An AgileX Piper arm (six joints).
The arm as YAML. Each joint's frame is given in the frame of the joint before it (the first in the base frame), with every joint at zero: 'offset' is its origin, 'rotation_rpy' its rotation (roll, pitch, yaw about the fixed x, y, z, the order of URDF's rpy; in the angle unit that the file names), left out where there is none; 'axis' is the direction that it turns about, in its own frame. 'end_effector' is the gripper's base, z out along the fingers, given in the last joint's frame.
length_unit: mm
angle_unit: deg
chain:
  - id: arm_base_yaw
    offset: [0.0, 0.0, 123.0]
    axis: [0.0, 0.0, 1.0]
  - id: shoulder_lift
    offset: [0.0, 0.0, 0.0]
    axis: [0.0, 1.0, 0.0]
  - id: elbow
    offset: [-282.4, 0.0, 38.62]
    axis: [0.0, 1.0, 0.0]
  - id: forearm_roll
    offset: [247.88, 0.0, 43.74]
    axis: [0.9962, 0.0, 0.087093]
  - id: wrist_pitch
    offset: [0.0, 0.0, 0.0]
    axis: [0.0, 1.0, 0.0]
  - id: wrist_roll
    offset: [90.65, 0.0, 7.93]
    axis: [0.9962, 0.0, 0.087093]
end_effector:
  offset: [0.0, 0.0, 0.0]
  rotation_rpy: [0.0, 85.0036, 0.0]
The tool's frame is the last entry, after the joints.
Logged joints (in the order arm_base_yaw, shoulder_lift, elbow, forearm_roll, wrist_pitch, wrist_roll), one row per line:
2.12 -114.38 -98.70 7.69 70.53 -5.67
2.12 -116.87 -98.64 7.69 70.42 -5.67
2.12 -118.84 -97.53 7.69 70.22 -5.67
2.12 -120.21 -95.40 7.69 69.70 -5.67
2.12 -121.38 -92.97 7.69 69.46 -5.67
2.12 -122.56 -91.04 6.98 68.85 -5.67
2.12 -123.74 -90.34 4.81 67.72 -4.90
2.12 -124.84 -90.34 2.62 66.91 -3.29
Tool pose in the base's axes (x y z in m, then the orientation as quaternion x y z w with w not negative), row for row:
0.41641 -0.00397 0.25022 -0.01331 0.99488 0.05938 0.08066
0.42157 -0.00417 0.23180 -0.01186 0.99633 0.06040 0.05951
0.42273 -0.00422 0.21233 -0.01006 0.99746 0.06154 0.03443
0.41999 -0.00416 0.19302 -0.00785 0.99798 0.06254 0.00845
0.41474 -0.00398 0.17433 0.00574 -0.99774 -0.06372 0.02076
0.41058 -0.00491 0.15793 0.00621 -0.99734 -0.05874 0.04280
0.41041 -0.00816 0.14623 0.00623 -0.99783 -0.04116 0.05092
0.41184 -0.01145 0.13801 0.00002 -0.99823 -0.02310 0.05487
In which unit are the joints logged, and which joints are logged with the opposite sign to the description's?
The joints are logged in degrees. Opposite sign: arm_base_yaw, shoulder_lift.
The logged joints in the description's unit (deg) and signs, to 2 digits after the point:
-2.12 114.38 -98.70 7.69 70.53 -5.67
-2.12 116.87 -98.64 7.69 70.42 -5.67
-2.12 118.84 -97.53 7.69 70.22 -5.67
-2.12 120.21 -95.40 7.69 69.70 -5.67
-2.12 121.38 -92.97 7.69 69.46 -5.67
-2.12 122.56 -91.04 6.98 68.85 -5.67
-2.12 123.74 -90.34 4.81 67.72 -4.90
-2.12 124.84 -90.34 2.62 66.91 -3.29

